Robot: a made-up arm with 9 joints. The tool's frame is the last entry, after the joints.
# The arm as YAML. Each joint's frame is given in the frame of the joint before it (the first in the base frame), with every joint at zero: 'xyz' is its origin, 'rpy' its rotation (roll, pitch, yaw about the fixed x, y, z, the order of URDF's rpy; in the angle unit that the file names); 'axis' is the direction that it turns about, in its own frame. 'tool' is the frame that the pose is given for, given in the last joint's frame.
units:
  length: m
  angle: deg
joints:
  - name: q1
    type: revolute
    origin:
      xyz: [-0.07, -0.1, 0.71]
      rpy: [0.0, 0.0, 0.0]
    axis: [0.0, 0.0, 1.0]
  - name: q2
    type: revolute
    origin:
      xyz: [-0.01, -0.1, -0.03]
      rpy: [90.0, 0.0, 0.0]
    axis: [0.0, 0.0, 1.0]
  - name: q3
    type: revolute
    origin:
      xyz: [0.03, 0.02, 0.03]
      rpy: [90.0, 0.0, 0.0]
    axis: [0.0, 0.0, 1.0]
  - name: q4
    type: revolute
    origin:
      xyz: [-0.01, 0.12, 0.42]
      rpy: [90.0, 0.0, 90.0]
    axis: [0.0, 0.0, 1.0]
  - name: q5
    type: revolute
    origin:
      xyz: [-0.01, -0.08, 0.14]
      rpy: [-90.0, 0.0, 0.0]
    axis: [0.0, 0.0, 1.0]
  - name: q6
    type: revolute
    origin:
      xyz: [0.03, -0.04, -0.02]
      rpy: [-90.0, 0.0, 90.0]
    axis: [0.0, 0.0, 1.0]
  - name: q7
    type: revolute
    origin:
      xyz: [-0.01, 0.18, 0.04]
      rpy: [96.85, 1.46, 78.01]
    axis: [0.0, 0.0, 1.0]
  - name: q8
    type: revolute
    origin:
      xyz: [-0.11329, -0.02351, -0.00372]
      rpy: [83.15, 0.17, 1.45]
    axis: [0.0, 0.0, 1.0]
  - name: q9
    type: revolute
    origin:
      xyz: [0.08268, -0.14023, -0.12]
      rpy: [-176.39, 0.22, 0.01]
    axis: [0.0, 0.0, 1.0]
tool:
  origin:
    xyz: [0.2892, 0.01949, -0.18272]
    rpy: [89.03, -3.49, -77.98]
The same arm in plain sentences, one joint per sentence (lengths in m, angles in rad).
The arm has nine revolute joints in a row. What follows holds with every joint at zero, and every direction is one of the base frame's. The first joint sits 0.07 m along -x and 0.1 m along -y and 0.71 m along +z from the base frame's origin and rotates about +z. The second joint sits 0.01 m along -x and 0.1 m along -y and 0.03 m along -z from the first joint and rotates about -y. The third joint sits 0.03 m along +x and 0.03 m along -y and 0.02 m along +z from the second joint and rotates about -z. The fourth joint sits 0.01 m along -x and 0.12 m along -y and 0.42 m along -z from the third joint and rotates about +x. The fifth joint sits 0.14 m along +x and 0.01 m along +y and 0.08 m along +z from the fourth joint and rotates about -z. The sixth joint sits 0.04 m along +x and 0.03 m along -y and 0.02 m along +z from the fifth joint and rotates about +y. The seventh joint sits 0.01 m along +x and 0.04 m along +y and 0.18 m along +z from the sixth joint and rotates about the direction (-0.970582, -0.119198, -0.209196). The eighth joint sits 0.03 m along +x and 0.02 m along -y and 0.11 m along -z from the seventh joint and rotates about -y. The ninth joint sits 0.12 m along +x and 0.12 m along +y and 0.11 m along +z from the eighth joint and rotates about the direction (-0.060801, 0.998009, -0.0168). The tool frame, which is the frame that the pose is given for, sits 0.03 m along -x and 0.18 m along -y and 0.29 m along +z from the ninth joint; its axes are the base frame's turned by roll 3.1415, pitch 0.0001 and yaw 3.1415 rad (as in URDF: about the fixed x, then y, then z).
